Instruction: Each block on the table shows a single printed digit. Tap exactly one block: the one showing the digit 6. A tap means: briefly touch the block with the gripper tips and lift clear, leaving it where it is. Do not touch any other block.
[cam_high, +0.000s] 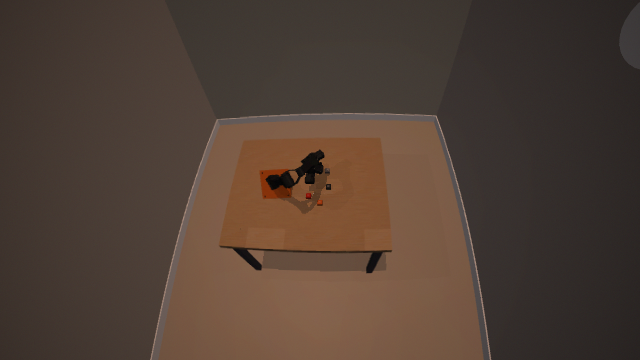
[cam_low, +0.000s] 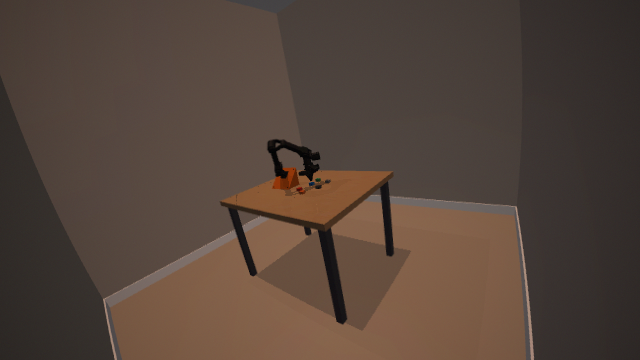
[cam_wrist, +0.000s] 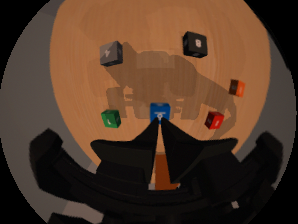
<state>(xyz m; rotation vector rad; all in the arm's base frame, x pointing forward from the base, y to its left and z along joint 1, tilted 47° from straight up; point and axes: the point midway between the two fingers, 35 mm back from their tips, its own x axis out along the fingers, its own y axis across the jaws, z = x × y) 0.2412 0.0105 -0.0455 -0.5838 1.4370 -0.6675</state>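
My gripper tip is now 20 mm above the blue block. Also, from my gripper tip: black block 110 mm ahead, 60 mm to the right, 20 mm below; green block 100 mm to the left, 20 mm below, 10 mm behind; grey block 110 mm ahead, 70 mm to the left, 20 mm below.
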